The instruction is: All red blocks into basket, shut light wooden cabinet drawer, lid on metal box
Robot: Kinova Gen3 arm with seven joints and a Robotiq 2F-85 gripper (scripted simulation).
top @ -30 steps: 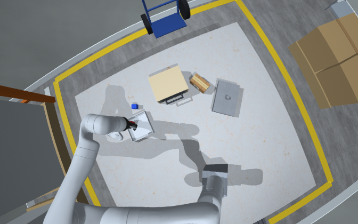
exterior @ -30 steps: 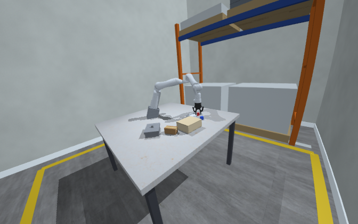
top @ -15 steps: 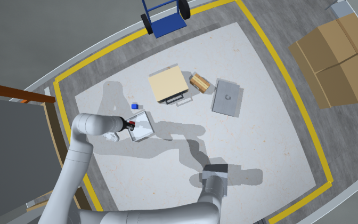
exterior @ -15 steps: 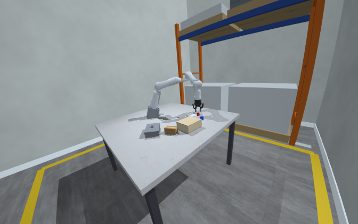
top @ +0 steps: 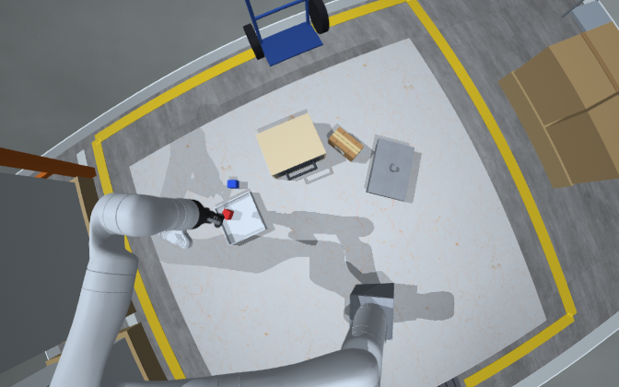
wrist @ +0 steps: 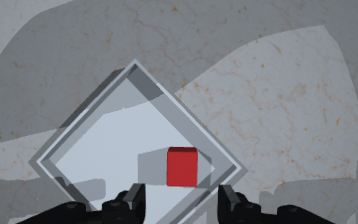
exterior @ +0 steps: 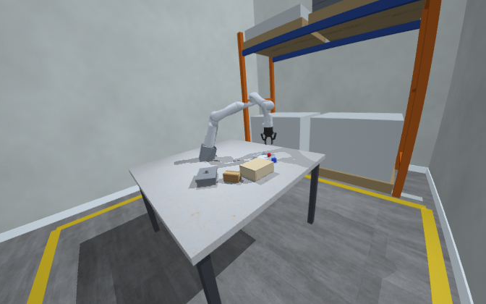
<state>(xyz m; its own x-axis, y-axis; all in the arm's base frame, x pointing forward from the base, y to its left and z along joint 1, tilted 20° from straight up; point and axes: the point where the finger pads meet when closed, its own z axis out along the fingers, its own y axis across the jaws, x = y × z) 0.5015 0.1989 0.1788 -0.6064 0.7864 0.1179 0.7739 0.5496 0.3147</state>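
Now: the lid 170 mm behind my hand, 560 mm to the right of it and 90 mm below it. The rest, counted from my hand: basket (40 mm behind, 30 mm to the right, 130 mm below); then light wooden cabinet (70 mm ahead, 310 mm to the right, 100 mm below); then drawer (60 mm ahead, 310 mm to the right, 100 mm below).
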